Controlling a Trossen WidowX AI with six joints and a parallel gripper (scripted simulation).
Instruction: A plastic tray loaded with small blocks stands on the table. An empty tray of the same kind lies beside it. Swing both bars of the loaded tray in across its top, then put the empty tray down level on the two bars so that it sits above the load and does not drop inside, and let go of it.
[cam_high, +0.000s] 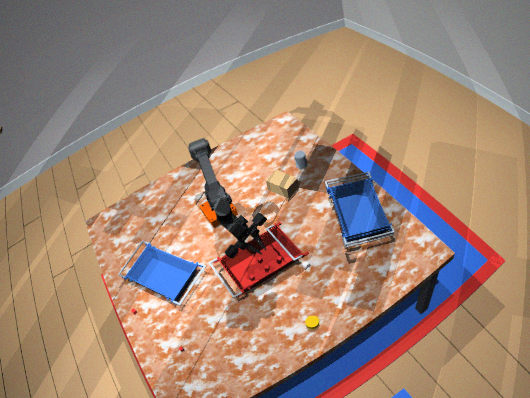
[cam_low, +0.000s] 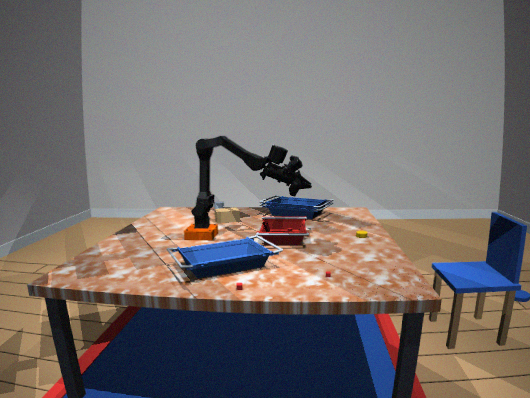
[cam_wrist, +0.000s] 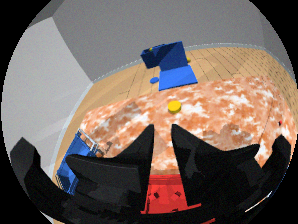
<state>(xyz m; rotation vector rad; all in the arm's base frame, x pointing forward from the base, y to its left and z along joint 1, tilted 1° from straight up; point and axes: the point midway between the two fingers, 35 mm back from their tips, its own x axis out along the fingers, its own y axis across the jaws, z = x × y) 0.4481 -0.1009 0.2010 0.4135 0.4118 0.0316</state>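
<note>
My gripper tip is 370 mm past the blue tray, 310 mm to the left of it and 190 mm above it. Also, from my gripper tip: tan box 380 mm to the left, 370 mm behind, 200 mm below; then grey cylinder 540 mm to the left, 420 mm behind, 200 mm below; then yellow disc 230 mm ahead, 220 mm below, 10 mm to the right.
</note>
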